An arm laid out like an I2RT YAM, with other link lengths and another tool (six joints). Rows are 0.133 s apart.
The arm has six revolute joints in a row. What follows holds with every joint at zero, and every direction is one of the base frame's. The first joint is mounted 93.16 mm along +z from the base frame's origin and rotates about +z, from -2.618 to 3.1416 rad. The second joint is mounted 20.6 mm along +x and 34.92 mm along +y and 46.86 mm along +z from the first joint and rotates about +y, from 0 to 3.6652 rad. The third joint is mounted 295.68 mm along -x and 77.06 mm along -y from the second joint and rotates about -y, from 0 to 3.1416 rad. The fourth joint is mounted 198.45 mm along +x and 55.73 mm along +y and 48.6 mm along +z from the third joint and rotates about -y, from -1.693 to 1.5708 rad. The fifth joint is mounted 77.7 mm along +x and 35.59 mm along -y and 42.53 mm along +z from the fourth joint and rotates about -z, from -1.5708 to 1.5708 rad. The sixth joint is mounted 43.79 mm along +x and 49.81 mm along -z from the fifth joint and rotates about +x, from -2.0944 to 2.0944 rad. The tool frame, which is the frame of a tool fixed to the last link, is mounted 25 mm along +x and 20 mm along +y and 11 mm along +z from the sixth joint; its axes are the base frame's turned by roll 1.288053, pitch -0.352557 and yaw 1.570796 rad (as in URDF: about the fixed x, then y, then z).
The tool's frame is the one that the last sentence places.
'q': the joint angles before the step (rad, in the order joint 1, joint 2, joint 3, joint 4, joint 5, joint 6). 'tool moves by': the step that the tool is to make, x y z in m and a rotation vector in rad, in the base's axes. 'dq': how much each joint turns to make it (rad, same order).
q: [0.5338 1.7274 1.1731 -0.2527 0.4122 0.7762]
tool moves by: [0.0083 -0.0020 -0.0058 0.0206 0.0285 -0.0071]
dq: [-0.0208 0.0310 0.0220 -0.0103 -0.0328 0.0130]
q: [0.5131 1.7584 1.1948 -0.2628 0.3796 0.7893]
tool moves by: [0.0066 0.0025 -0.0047 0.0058 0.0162 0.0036]
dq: [-0.0053 0.0299 0.0226 -0.0048 -0.0156 0.0023]
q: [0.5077 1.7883 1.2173 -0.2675 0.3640 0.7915]
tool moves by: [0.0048 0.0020 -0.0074 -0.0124 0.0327 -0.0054]
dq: [-0.0013 0.0325 0.0257 -0.0302 -0.0011 0.0068]
